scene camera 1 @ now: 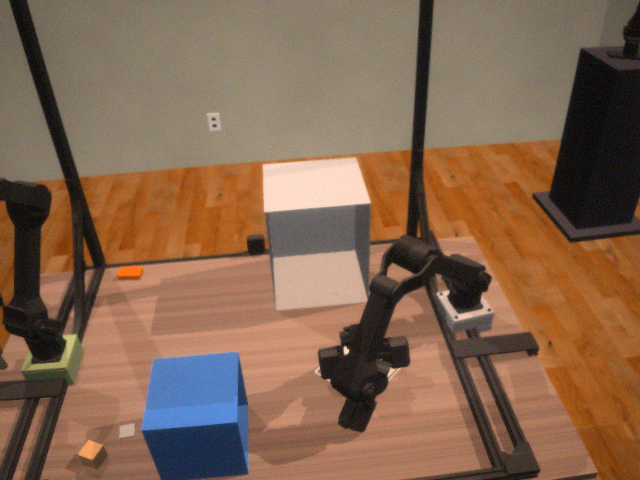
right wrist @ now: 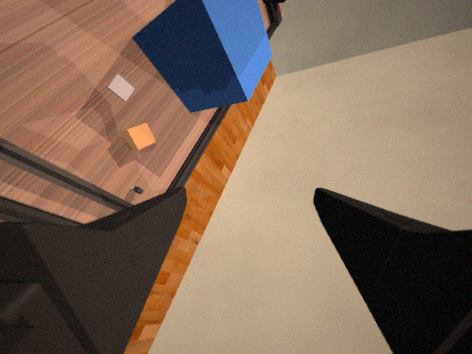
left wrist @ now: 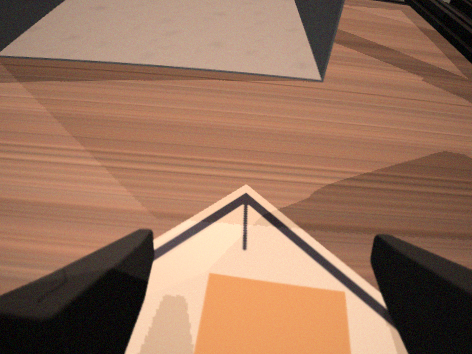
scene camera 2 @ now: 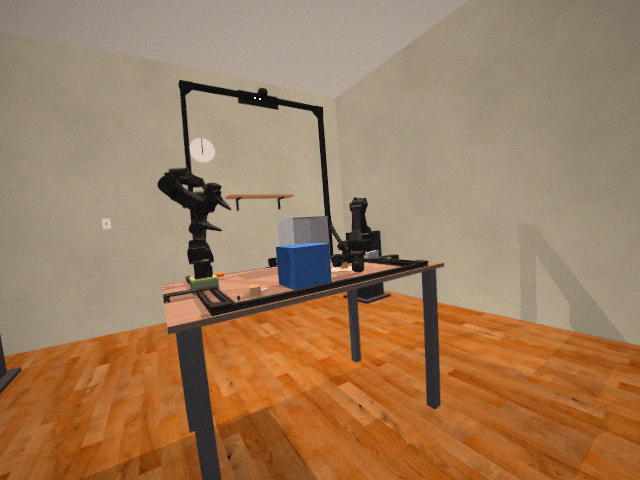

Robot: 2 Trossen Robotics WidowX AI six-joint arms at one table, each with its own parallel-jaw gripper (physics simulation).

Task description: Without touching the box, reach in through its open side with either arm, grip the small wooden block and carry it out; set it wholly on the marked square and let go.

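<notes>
The small wooden block (left wrist: 274,320) is orange and sits on the marked square (left wrist: 277,265) (scene camera 1: 321,374), behind the square's far corner. Its near part is cut off by the left wrist view's lower edge. My left gripper (left wrist: 264,245) is open, with a finger on each side of the block and gaps to both. In scene camera 1 the left arm hides the block. The box (scene camera 1: 316,186) (scene camera 2: 302,229) (left wrist: 160,35) is white on top and grey inside; its open side faces the marked square, and no block shows inside. My right gripper (right wrist: 249,194) (scene camera 2: 225,218) is open and empty, high above the table.
A blue box (scene camera 1: 195,413) (scene camera 2: 305,266) (right wrist: 200,60) stands front left. A similar orange block (scene camera 1: 92,451) (scene camera 2: 254,290) (right wrist: 140,136) and a small pale square (scene camera 1: 127,430) (right wrist: 121,87) lie beside it. A flat orange piece (scene camera 1: 130,272) lies at the back left. Black frame posts (scene camera 1: 421,103) rise behind.
</notes>
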